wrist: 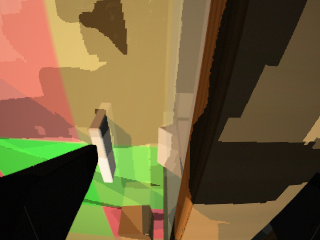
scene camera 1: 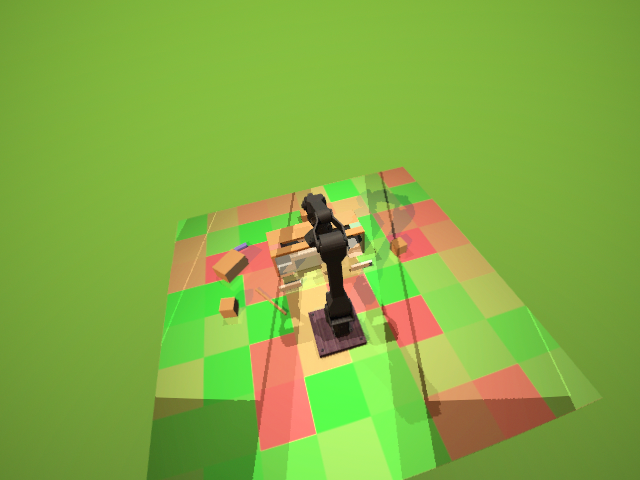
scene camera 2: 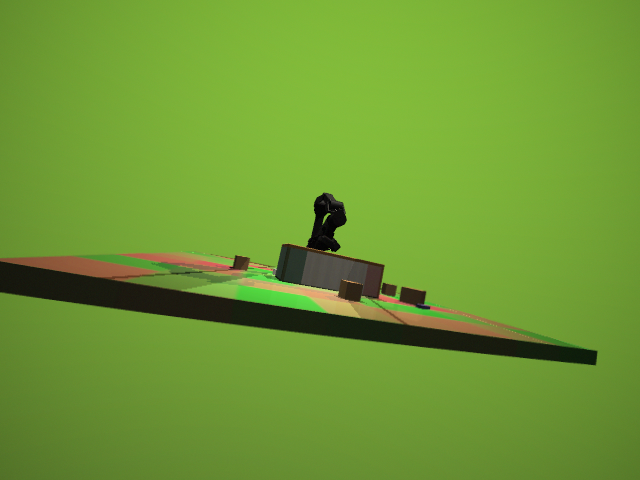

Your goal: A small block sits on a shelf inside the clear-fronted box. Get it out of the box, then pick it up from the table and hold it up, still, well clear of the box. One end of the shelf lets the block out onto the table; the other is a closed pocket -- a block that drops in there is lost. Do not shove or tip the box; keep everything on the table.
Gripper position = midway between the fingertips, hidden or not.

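You've got the gripper [wrist: 172, 155] in the scene, and there's a clear-fronted box [scene camera 2: 297, 264] as well. The clear-fronted box also appears in scene camera 1 [scene camera 1: 289, 252], and the wrist view [wrist: 233, 152] shows the box too.
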